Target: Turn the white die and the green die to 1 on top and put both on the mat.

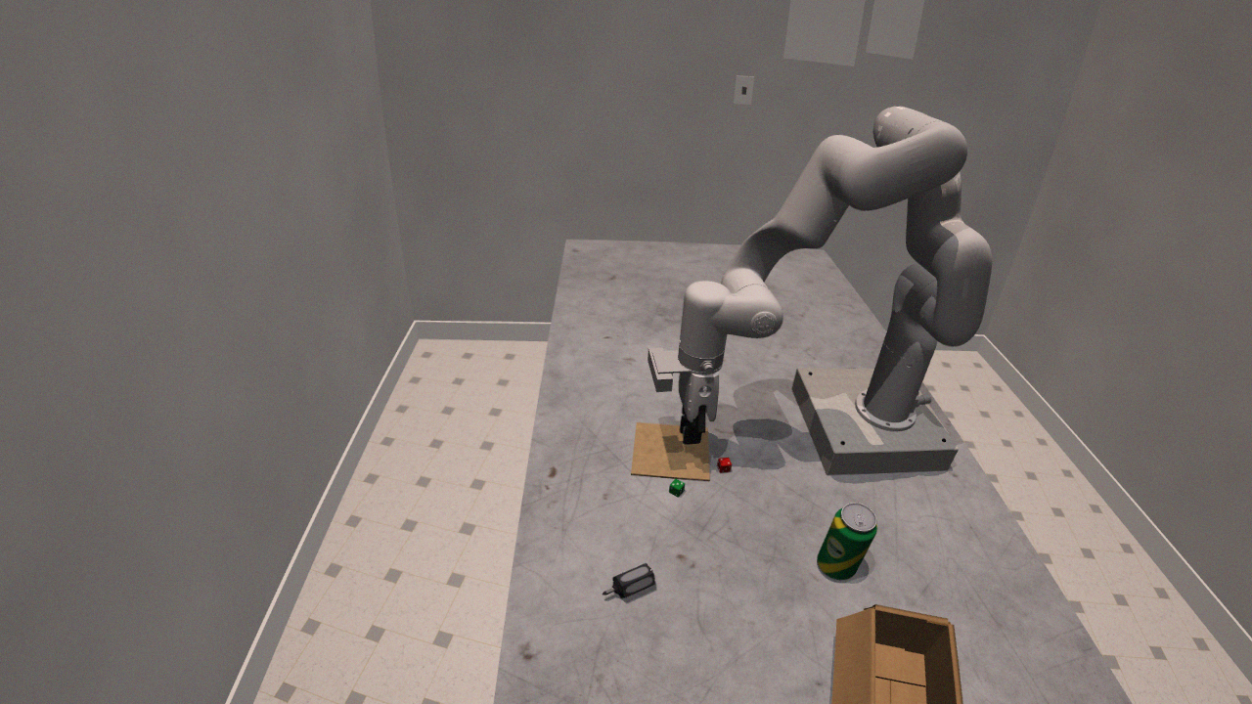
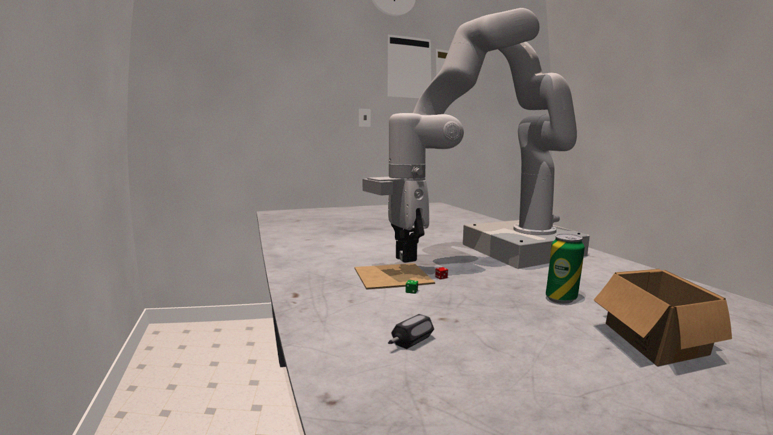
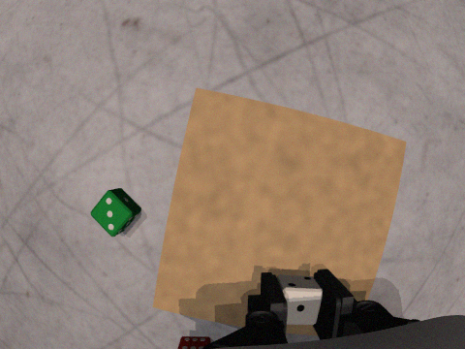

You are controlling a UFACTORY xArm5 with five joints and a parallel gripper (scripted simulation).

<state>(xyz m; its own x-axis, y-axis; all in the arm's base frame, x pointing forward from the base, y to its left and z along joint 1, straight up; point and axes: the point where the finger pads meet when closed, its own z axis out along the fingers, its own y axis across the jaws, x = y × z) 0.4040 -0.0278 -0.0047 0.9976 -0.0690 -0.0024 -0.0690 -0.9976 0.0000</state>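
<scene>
The tan mat lies 50 mm below my hand and 30 mm ahead of it. Round my hand: green die: 100 mm to the left, 50 mm ahead, 40 mm below; then red die: 60 mm to the left, 50 mm behind, 40 mm below; then white die: 10 mm below.
</scene>
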